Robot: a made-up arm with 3 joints. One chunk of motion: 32 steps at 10 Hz.
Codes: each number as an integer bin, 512 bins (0 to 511) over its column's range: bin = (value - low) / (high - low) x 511, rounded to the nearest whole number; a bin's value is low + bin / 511 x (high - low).
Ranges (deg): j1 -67..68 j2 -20..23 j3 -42..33
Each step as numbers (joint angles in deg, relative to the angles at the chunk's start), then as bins.
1 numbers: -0.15 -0.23 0.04
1 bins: 253 235 286
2 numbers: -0.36 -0.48 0.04
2 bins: 252 232 286
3 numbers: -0.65 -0.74 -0.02
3 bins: 251 229 286
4 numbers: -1.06 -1.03 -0.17
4 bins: 250 225 285
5 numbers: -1.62 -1.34 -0.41
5 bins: 247 222 283
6 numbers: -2.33 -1.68 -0.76
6 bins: 245 218 281
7 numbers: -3.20 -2.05 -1.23
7 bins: 241 213 278
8 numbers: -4.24 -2.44 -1.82
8 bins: 238 209 274
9 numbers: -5.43 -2.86 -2.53
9 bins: 233 204 269
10 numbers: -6.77 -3.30 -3.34
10 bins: 228 198 263
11 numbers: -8.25 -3.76 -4.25
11 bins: 222 193 257
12 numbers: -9.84 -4.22 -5.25
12 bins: 216 188 250
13 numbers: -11.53 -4.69 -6.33
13 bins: 210 182 243
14 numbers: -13.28 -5.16 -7.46
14 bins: 203 176 235
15 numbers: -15.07 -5.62 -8.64
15 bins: 197 171 227
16 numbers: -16.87 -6.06 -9.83
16 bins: 190 166 219
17 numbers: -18.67 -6.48 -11.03
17 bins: 183 161 211
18 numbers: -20.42 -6.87 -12.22
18 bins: 176 156 203
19 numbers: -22.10 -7.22 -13.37
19 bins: 170 152 195
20 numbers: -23.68 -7.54 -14.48
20 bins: 164 148 188
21 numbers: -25.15 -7.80 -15.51
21 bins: 158 145 180
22 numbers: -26.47 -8.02 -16.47
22 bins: 153 142 174
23 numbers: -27.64 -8.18 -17.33
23 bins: 149 140 168
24 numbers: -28.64 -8.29 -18.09
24 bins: 145 139 163
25 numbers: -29.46 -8.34 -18.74
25 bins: 142 139 158
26 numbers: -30.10 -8.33 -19.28
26 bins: 140 139 155
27 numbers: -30.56 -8.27 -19.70
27 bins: 138 139 152
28 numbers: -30.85 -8.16 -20.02
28 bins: 137 141 150
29 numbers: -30.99 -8.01 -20.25
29 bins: 136 142 148
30 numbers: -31.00 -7.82 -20.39
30 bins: 136 145 147
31 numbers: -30.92 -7.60 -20.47
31 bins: 137 147 147
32 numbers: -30.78 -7.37 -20.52
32 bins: 137 150 146
